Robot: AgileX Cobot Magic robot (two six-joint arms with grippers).
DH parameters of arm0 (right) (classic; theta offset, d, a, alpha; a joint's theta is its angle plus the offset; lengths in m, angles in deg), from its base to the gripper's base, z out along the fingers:
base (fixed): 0 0 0 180
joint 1: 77.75 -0.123 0 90
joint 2: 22 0 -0.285 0
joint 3: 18.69 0 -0.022 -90
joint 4: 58.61 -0.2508 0 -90
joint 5: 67.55 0 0.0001 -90
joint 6: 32.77 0.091 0 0
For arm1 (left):
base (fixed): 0 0 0 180
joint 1: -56.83 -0.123 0 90
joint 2: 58.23 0 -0.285 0
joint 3: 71.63 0 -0.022 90
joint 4: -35.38 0.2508 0 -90
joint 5: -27.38 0 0.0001 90
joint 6: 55.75 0.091 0 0
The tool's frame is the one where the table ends.
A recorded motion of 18 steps. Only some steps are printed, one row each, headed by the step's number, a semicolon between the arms.
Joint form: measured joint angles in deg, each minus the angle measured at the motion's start. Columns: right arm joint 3, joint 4, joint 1, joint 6, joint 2, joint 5; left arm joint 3, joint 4, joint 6, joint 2, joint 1, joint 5.
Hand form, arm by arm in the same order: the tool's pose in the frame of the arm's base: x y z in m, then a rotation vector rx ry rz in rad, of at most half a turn. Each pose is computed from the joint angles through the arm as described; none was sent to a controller.
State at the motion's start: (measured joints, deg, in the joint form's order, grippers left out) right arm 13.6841 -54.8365 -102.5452 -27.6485 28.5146 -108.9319; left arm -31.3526 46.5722 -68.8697 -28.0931 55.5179 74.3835
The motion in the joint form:
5: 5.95 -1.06 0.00 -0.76 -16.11 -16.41; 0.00 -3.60 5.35 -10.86 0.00 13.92
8: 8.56 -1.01 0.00 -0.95 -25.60 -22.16; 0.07 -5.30 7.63 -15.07 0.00 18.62
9: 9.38 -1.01 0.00 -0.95 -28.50 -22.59; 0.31 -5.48 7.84 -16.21 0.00 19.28
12: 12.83 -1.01 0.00 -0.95 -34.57 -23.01; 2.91 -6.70 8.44 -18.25 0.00 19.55
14: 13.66 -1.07 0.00 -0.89 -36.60 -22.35; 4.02 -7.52 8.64 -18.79 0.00 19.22
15: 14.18 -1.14 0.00 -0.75 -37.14 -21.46; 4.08 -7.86 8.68 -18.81 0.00 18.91
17: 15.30 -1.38 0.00 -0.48 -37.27 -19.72; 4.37 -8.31 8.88 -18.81 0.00 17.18
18: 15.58 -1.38 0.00 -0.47 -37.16 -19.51; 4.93 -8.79 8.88 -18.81 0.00 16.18
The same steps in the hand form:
5: 0.0623 0.0247 0.3204 -0.4130 2.2478 0.2079; 0.0138 0.0108 0.3175 -0.1679 2.0897 0.0925
8: 0.0303 0.0097 0.3080 -0.4067 2.2288 0.2094; -0.0037 0.0084 0.3109 -0.1362 2.1045 0.0806
9: 0.0224 0.0060 0.3047 -0.4003 2.2009 0.2163; -0.0075 0.0081 0.3088 -0.1334 2.1008 0.0787
12: 0.0098 0.0002 0.2887 -0.3920 2.1638 0.2253; -0.0087 0.0063 0.2957 -0.1203 2.1173 0.0599
14: 0.0062 -0.0014 0.2857 -0.3849 2.1325 0.2346; -0.0078 0.0052 0.2908 -0.1146 2.1224 0.0449
15: 0.0063 -0.0012 0.2844 -0.3800 2.1177 0.2410; -0.0074 0.0047 0.2909 -0.1127 2.1180 0.0380
17: 0.0088 0.0004 0.2811 -0.3742 2.1063 0.2517; -0.0054 0.0040 0.2918 -0.1059 2.0935 0.0299
18: 0.0096 0.0008 0.2800 -0.3749 2.1094 0.2511; -0.0035 0.0033 0.2905 -0.1041 2.0862 0.0196

